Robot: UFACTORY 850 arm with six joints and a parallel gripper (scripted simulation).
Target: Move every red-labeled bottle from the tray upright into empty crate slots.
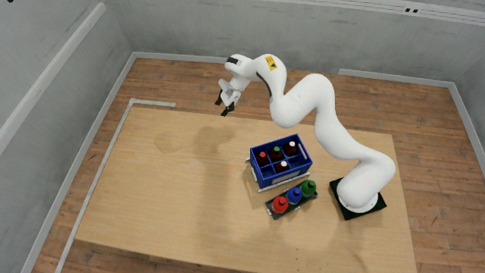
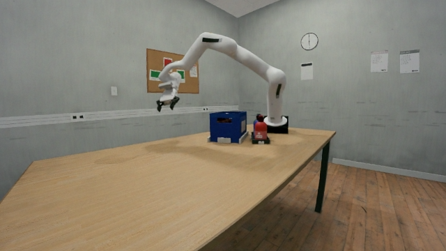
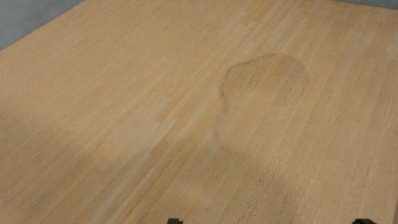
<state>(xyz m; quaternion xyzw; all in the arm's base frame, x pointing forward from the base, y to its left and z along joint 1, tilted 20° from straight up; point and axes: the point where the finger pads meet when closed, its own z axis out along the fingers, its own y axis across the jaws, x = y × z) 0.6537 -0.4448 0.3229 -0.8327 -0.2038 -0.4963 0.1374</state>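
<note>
Right now the red-labeled bottle is 34 cm behind my hand, 48 cm to the left of it and 13 cm below it. From my hand the other things lie so: blue-labeled bottle (41 cm behind, 43 cm to the left, 13 cm below); blue crate (33 cm behind, 25 cm to the left, 13 cm below); dark tray (41 cm behind, 43 cm to the left, 20 cm below).
</note>
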